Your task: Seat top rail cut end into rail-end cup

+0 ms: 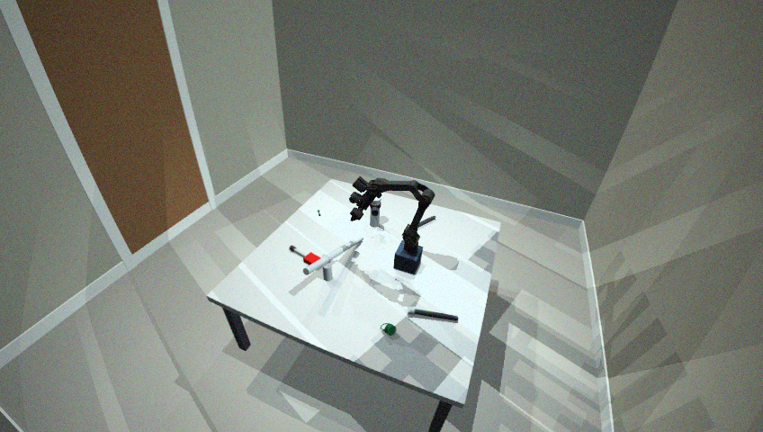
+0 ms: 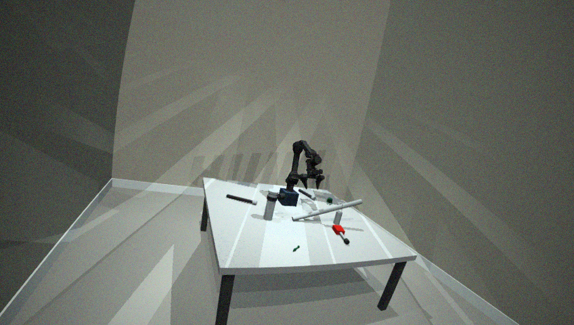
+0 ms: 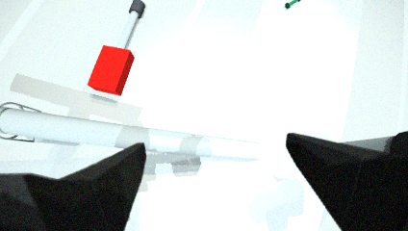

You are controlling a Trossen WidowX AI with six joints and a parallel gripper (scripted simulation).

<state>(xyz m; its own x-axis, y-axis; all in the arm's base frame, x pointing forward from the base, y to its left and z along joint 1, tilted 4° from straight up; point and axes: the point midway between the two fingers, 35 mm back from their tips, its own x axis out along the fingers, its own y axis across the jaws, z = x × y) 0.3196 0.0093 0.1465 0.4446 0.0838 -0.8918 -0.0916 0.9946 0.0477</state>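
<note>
Right now my gripper tip is 210 mm to the left of the dark rail-end cup, 80 mm above it and 30 mm past it. From my gripper tip the other things lie so: green cup 420 mm to the left, 370 mm behind, 230 mm below; then small green screw 370 mm ahead, 230 mm below, 210 mm to the right; then short line post 260 mm to the left, 140 mm below, 30 mm ahead.
</note>
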